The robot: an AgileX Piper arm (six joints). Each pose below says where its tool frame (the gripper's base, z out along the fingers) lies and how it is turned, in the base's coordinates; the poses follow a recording.
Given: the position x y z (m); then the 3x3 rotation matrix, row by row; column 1 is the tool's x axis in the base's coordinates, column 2 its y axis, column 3 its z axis. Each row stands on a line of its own.
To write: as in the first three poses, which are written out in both.
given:
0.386 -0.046 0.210
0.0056 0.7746 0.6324
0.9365 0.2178 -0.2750
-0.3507 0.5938 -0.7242
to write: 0.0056 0.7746 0.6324 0.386; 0.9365 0.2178 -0.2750 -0.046; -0.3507 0.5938 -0.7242 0.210; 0 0 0 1
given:
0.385 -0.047 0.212
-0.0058 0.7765 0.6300
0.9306 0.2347 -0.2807
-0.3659 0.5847 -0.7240
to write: -0.0058 0.7765 0.6300 0.385; 0.9306 0.2347 -0.2807 -0.047; -0.3659 0.5847 -0.7240 0.212; 0 0 0 1
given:
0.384 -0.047 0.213
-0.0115 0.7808 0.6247
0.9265 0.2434 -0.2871
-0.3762 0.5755 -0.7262
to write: -0.0115 0.7808 0.6247 0.384; 0.9265 0.2434 -0.2871 -0.047; -0.3762 0.5755 -0.7262 0.213; 0 0 0 1
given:
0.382 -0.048 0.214
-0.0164 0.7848 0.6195
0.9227 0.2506 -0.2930
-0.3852 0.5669 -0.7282
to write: -0.0164 0.7848 0.6195 0.382; 0.9227 0.2506 -0.2930 -0.048; -0.3852 0.5669 -0.7282 0.214; 0 0 0 1
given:
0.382 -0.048 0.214
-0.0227 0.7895 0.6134
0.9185 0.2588 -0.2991
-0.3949 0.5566 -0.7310
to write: -0.0227 0.7895 0.6134 0.382; 0.9185 0.2588 -0.2991 -0.048; -0.3949 0.5566 -0.7310 0.214; 0 0 0 1
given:
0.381 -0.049 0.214
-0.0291 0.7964 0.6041
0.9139 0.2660 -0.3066
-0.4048 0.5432 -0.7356
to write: -0.0291 0.7964 0.6041 0.381; 0.9139 0.2660 -0.3066 -0.049; -0.4048 0.5432 -0.7356 0.214; 0 0 0 1
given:
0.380 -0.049 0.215
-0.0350 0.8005 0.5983
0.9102 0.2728 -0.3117
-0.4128 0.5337 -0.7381
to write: -0.0350 0.8005 0.5983 0.380; 0.9102 0.2728 -0.3117 -0.049; -0.4128 0.5337 -0.7381 0.215; 0 0 0 1
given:
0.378 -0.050 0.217
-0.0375 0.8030 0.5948
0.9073 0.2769 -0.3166
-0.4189 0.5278 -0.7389
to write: -0.0375 0.8030 0.5948 0.378; 0.9073 0.2769 -0.3166 -0.050; -0.4189 0.5278 -0.7389 0.217; 0 0 0 1
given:
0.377 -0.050 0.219
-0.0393 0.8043 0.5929
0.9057 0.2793 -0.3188
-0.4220 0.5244 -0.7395
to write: -0.0393 0.8043 0.5929 0.377; 0.9057 0.2793 -0.3188 -0.050; -0.4220 0.5244 -0.7395 0.219; 0 0 0 1
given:
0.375 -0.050 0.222
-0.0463 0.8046 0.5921
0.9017 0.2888 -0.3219
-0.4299 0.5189 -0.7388
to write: -0.0463 0.8046 0.5921 0.375; 0.9017 0.2888 -0.3219 -0.050; -0.4299 0.5189 -0.7388 0.222; 0 0 0 1
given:
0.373 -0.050 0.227
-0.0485 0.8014 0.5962
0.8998 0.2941 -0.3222
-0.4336 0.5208 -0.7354
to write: -0.0485 0.8014 0.5962 0.373; 0.8998 0.2941 -0.3222 -0.050; -0.4336 0.5208 -0.7354 0.227; 0 0 0 1
